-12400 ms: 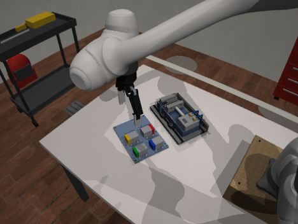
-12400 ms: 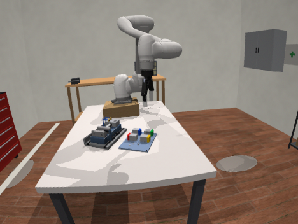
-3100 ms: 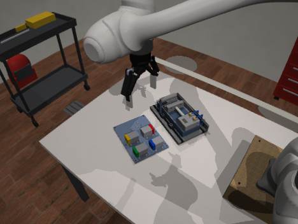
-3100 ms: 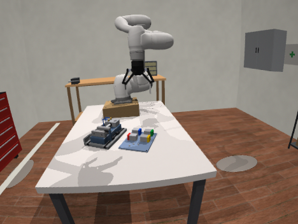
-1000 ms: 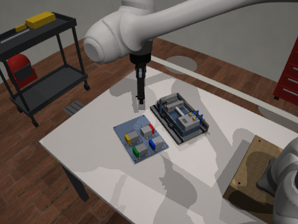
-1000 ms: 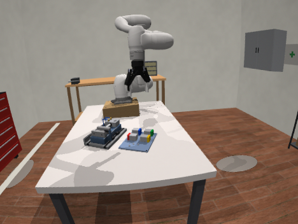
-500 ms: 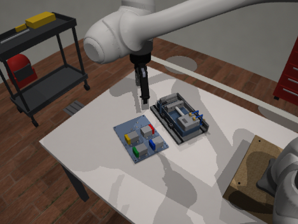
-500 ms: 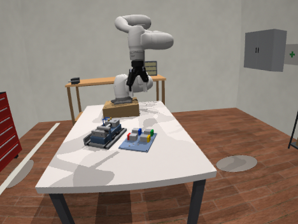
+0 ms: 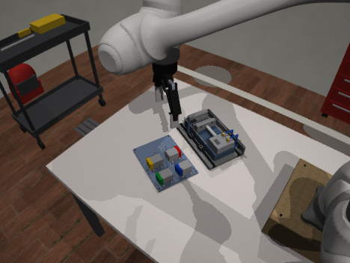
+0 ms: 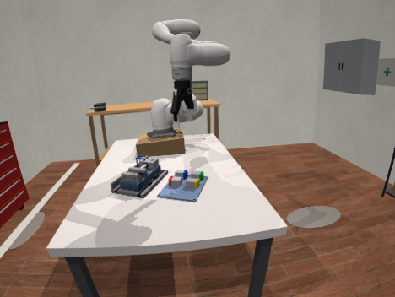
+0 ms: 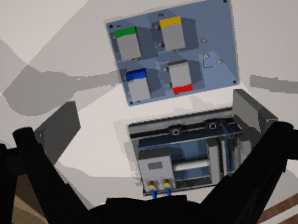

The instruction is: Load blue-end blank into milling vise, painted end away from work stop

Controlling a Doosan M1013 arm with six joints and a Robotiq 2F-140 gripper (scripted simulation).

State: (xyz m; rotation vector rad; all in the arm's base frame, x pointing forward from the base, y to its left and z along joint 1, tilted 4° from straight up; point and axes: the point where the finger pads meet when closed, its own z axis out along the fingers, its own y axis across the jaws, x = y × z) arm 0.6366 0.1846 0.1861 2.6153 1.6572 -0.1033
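My gripper is now 29 cm above the blue-ended blank, 6 cm past it and 3 cm to the left of it. From my hand the other things lie so: red-ended blank (29 cm below, 6 cm to the right, 3 cm ahead); then yellow-ended blank (29 cm below, 5 cm ahead, 3 cm to the left); then green blank (29 cm below, 6 cm to the left, 3 cm behind).
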